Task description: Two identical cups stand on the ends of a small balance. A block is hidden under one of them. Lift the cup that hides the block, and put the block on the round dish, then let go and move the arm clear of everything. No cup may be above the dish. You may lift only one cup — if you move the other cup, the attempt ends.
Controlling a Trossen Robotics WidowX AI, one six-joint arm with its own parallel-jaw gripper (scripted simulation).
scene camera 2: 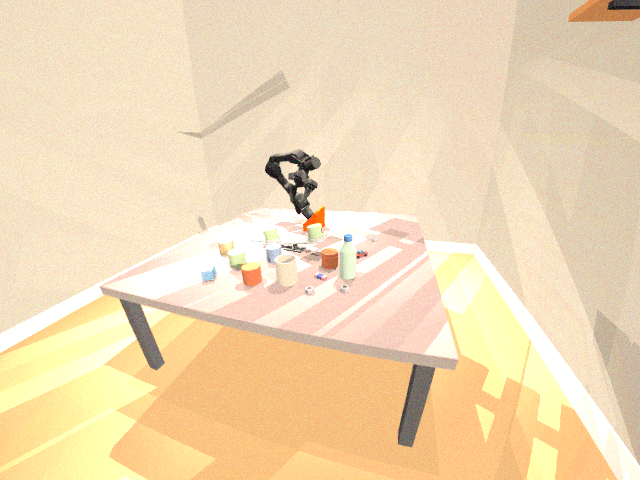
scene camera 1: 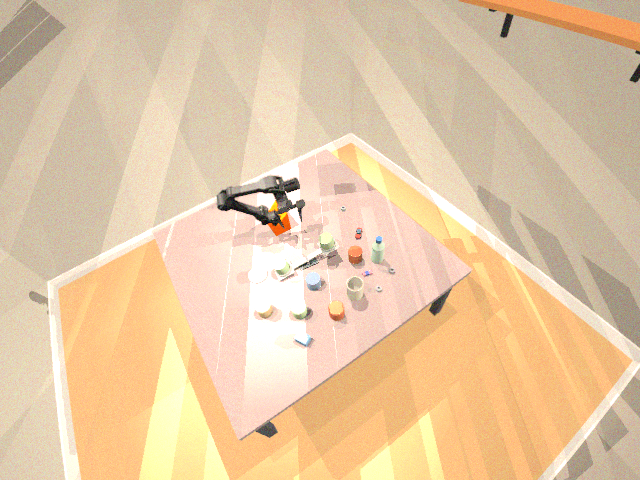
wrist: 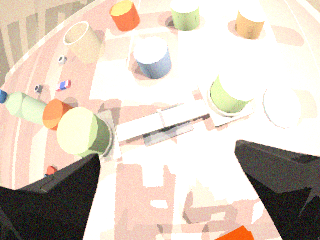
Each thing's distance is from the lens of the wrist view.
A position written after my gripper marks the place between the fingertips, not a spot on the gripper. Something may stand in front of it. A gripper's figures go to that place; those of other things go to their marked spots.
my gripper [wrist: 169, 154]: 0.10 m
yellow cup [wrist: 248, 26]: 0.43 m
balance beam [wrist: 161, 120]: 0.30 m
The marked spots on the balance beam and the yellow cup are 0.30 m apart.
